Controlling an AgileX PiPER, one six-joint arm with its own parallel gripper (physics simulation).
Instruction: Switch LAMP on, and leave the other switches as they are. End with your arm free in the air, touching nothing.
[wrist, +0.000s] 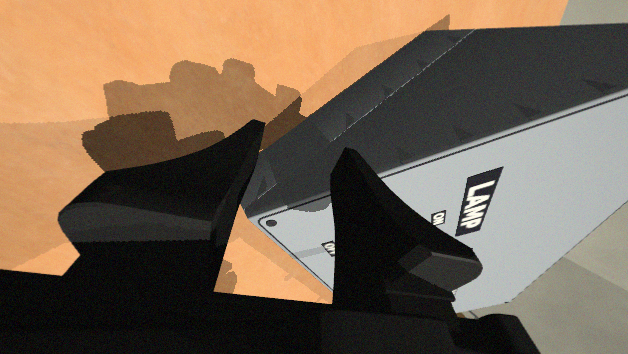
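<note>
The switch box has a light grey panel (545, 170) that slants across the right half of the wrist view. The LAMP label (479, 201) shows on it, with an ON label (438, 218) to its left. An OFF label (328, 248) is partly covered by the right finger. The LAMP switch's lever does not show; the right finger covers the panel between the OFF and ON labels. My gripper (301, 151) is open, with a gap between its black fingers and nothing seen between them. The right finger is in front of the panel; whether it touches anything there is hidden.
The box's dark side wall (500, 80) rises behind the panel's upper edge. An orange surface (60, 60) lies at the left and top, with shadows of the arm and box on it. A round dark screw (271, 223) marks the panel's left corner. Grey-beige ground shows at the right.
</note>
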